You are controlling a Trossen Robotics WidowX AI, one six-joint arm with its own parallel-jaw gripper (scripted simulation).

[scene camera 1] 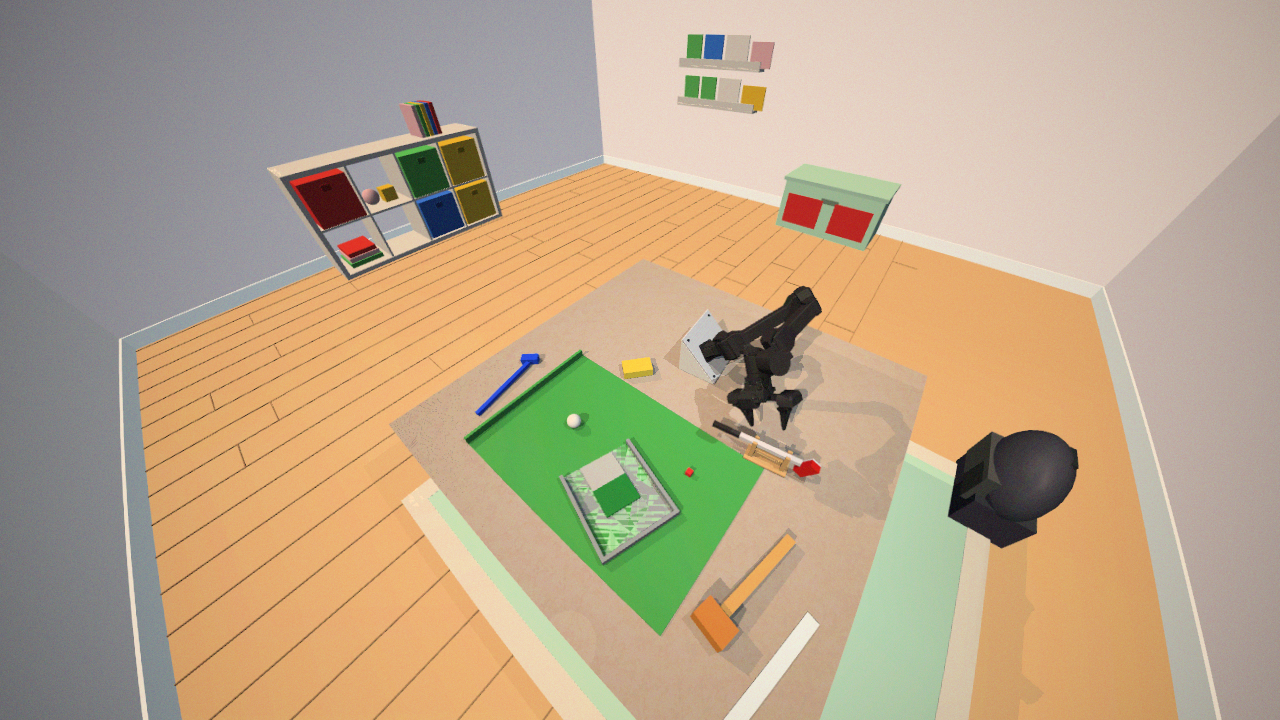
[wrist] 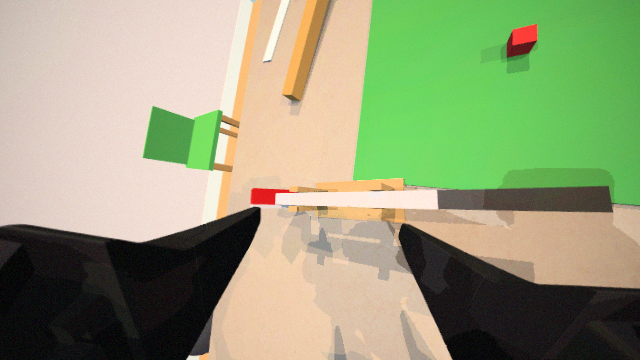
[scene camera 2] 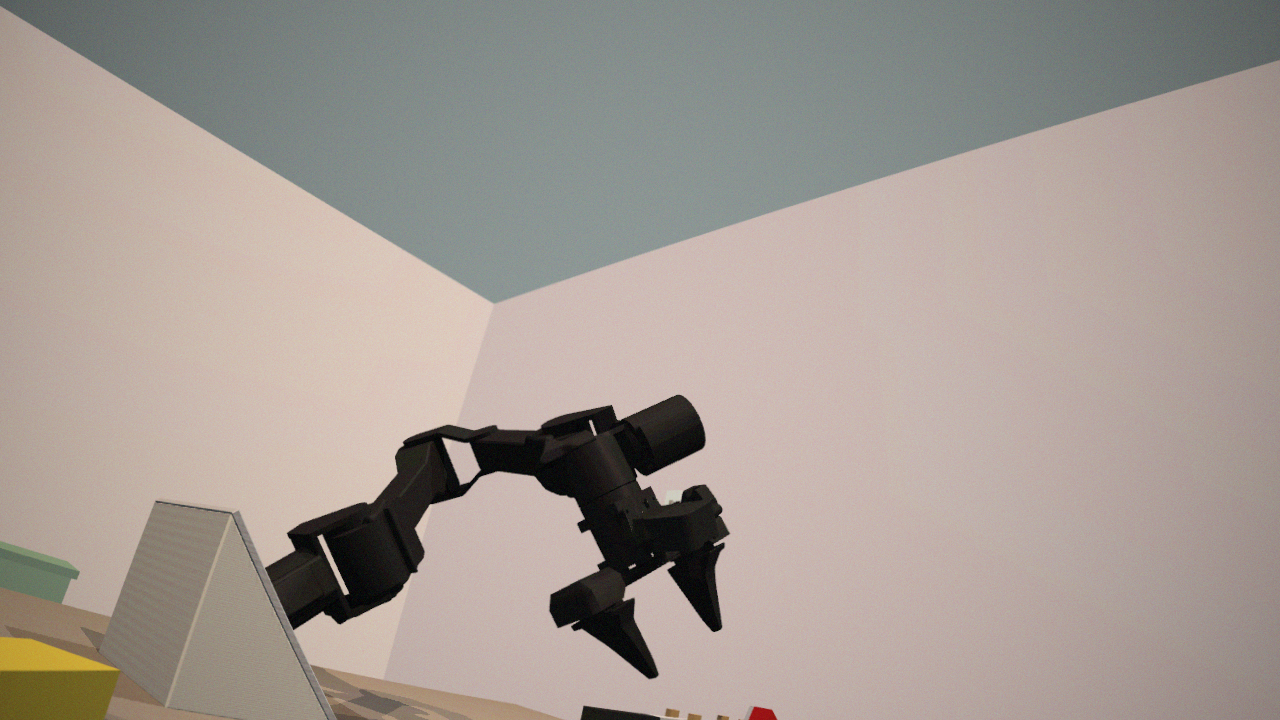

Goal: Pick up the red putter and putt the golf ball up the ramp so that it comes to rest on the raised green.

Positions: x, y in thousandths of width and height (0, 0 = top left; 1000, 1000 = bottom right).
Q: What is my gripper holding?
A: Nothing.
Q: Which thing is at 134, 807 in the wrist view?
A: My gripper.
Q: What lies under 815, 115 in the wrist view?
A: A small red cube.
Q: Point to a wooden stand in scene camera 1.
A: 589, 631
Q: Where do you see an orange mallet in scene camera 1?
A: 557, 862
